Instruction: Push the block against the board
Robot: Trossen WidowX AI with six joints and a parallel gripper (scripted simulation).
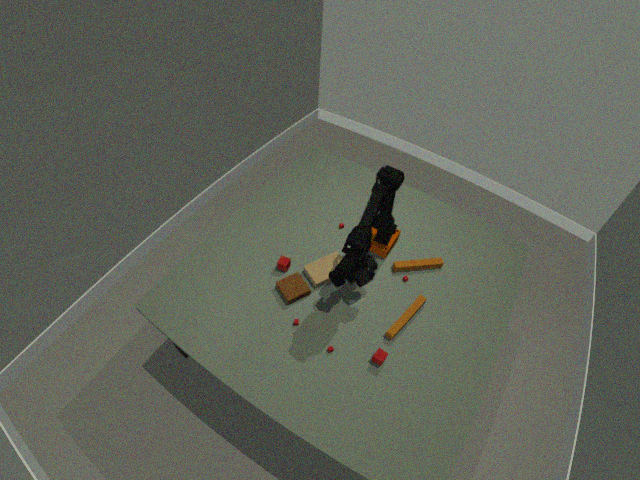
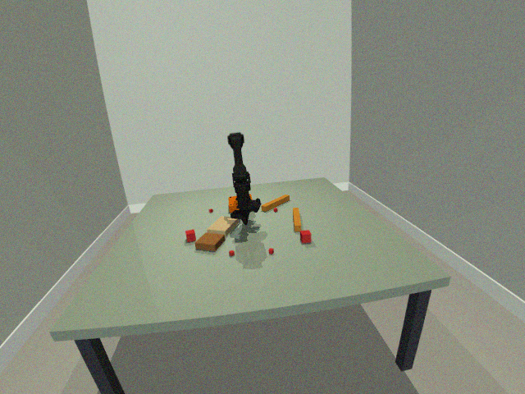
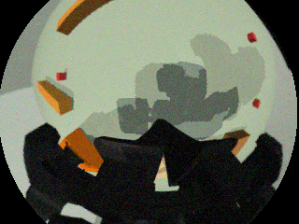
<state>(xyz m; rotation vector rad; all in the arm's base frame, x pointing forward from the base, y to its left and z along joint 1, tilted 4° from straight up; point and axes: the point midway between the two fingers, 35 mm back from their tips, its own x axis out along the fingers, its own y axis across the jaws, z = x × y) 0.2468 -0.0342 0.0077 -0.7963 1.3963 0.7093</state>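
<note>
The board lies 10 mm behind my gripper tip, 110 mm to the right of it and 10 mm above it. Also, from my gripper tip: square block: 130 mm ahead, 180 mm to the right, 10 mm above.
</note>
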